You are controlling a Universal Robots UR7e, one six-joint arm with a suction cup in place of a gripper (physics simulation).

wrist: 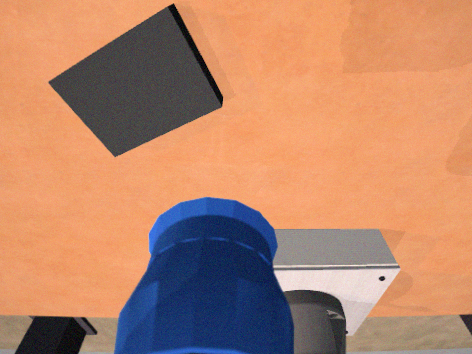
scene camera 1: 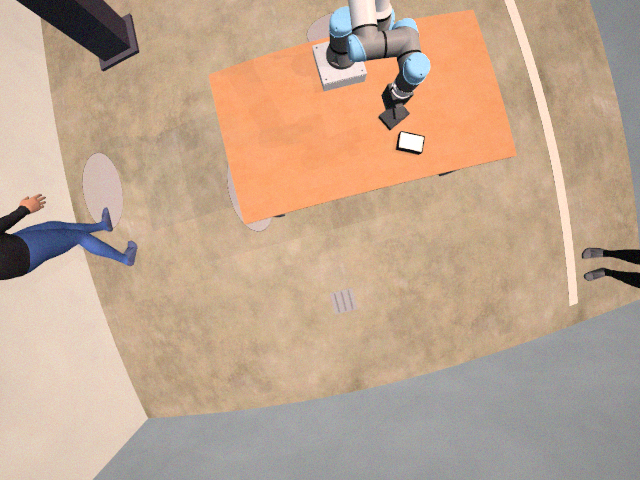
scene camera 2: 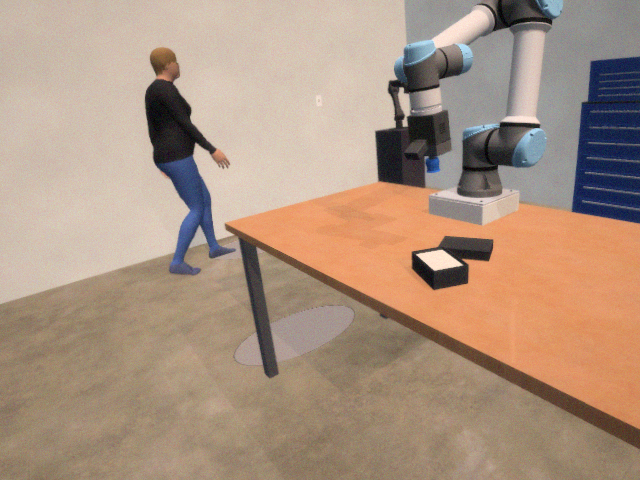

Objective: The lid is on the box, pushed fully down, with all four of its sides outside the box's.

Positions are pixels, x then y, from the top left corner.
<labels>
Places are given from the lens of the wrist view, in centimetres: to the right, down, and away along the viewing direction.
suction cup (wrist: 210,275): 0, 2, 4
black lid (wrist: 152,79): -7, -9, 23
The marked spots on the black lid and the suction cup are 23 cm apart.
</labels>
